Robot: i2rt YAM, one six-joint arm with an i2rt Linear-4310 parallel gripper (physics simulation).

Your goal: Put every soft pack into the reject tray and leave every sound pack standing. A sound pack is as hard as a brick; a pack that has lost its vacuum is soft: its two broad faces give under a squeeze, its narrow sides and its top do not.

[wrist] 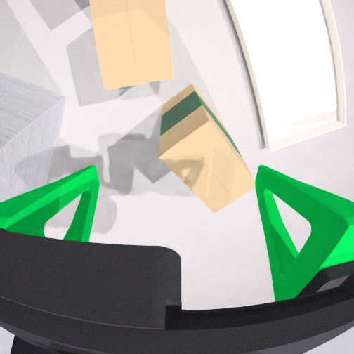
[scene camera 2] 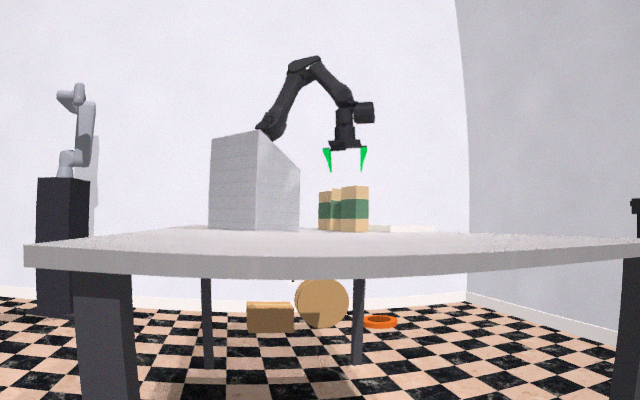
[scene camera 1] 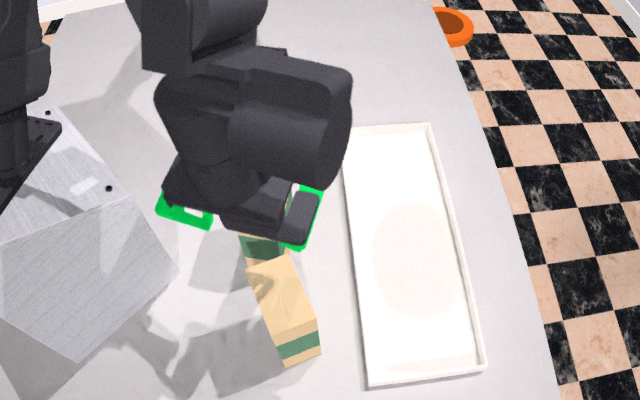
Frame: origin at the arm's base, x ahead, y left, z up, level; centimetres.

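Seen in the pictures: gripper, fingertip midpoint: [scene camera 2: 345, 172] [scene camera 1: 253, 235]; arm's base, link origin: [scene camera 2: 255, 154] [scene camera 1: 4, 167].
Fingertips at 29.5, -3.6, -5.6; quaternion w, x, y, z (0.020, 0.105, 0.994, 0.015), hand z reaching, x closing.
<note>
Offsets run from my fingertips to a thing's middle, as dx, dy, dz.
One tan pack with a green band {+2.4, -3.9, -12.0} [scene camera 1: 282, 300] [scene camera 2: 355, 208] [wrist: 132, 45] stands nearest scene camera 1. A second banded pack [scene camera 1: 262, 247] [scene camera 2: 325, 210] [wrist: 207, 165] stands behind it, turned at an angle and partly hidden by the arm in scene camera 1. In scene camera 2 a slim strip between them may be its other face or another pack; I cannot tell. My gripper [scene camera 1: 254, 237] [scene camera 2: 346, 171] [wrist: 176, 174] is wide open and empty, above the packs' tops. The white reject tray {+17.0, +10.4, -17.9} [scene camera 1: 425, 376] [scene camera 2: 412, 228] [wrist: 307, 132] lies to the right; no pack shows in it.
The grey block [scene camera 1: 85, 280] [scene camera 2: 235, 185] [wrist: 25, 120] under the arm's base stands left of the packs. An orange ring [scene camera 1: 467, 35] [scene camera 2: 380, 325] lies on the floor. A brown box [scene camera 2: 270, 318] and a tan round object [scene camera 2: 322, 300] show below the table [scene camera 2: 320, 267].
</note>
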